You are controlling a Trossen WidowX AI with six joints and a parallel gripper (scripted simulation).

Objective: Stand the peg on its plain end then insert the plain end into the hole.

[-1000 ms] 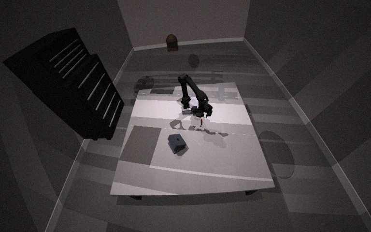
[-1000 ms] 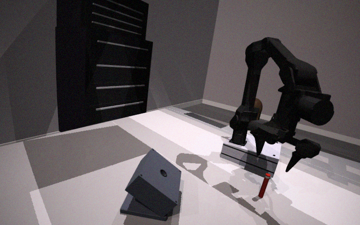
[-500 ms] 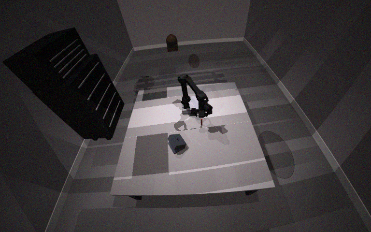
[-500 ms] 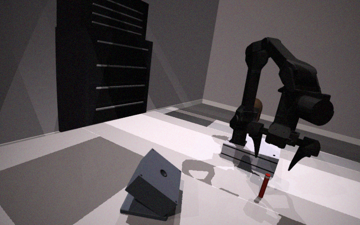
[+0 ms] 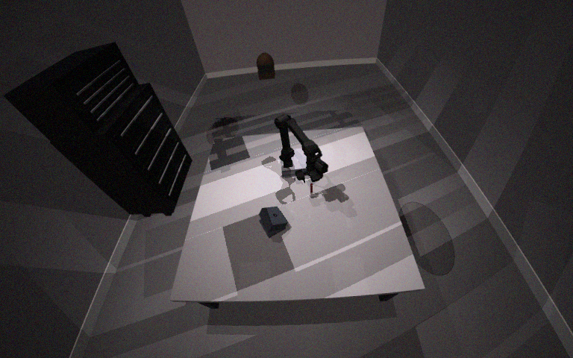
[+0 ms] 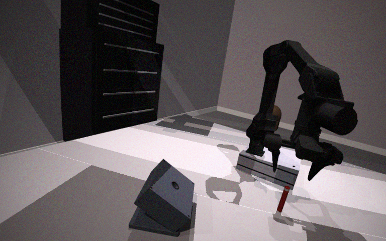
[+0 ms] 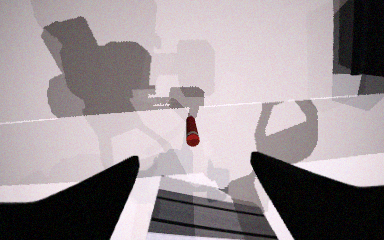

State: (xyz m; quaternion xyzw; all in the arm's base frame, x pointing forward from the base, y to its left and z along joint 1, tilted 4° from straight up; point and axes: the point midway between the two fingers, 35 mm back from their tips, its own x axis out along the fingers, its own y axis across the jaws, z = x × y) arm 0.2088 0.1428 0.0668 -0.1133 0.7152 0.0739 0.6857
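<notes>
Now: the red peg 6 cm below my gripper tip. Also, from my gripper tip: grey sloped panel 25 cm to the right, 21 cm ahead, 5 cm below.
</notes>
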